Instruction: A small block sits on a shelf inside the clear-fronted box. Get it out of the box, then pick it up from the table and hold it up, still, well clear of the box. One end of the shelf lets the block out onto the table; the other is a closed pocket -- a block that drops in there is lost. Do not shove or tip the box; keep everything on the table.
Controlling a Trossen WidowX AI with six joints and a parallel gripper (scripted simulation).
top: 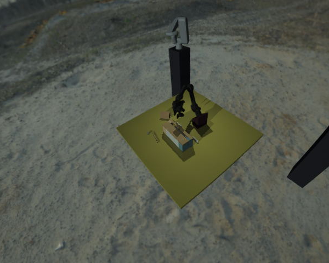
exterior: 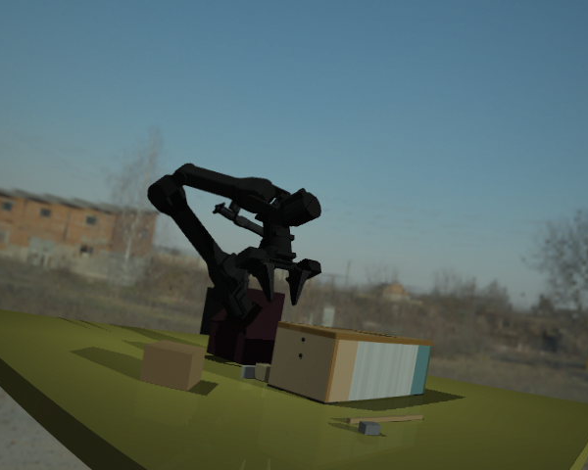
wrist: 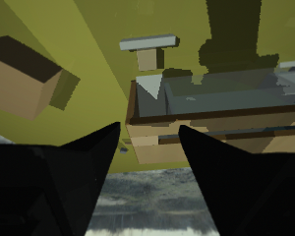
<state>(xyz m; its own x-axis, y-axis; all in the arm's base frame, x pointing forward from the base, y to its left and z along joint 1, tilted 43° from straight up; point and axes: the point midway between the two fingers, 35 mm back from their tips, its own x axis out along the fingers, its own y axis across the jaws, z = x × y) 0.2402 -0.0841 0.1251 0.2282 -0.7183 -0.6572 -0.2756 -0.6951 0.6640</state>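
My gripper tip is 20 mm past the tan block and 150 mm above it. Also, from my gripper tip: thin stick: 290 mm ahead, 50 mm to the right, 160 mm below; dark piece: 310 mm ahead, 160 mm to the right, 160 mm below; clear-fronted box: 80 mm ahead, 150 mm to the left, 100 mm below.
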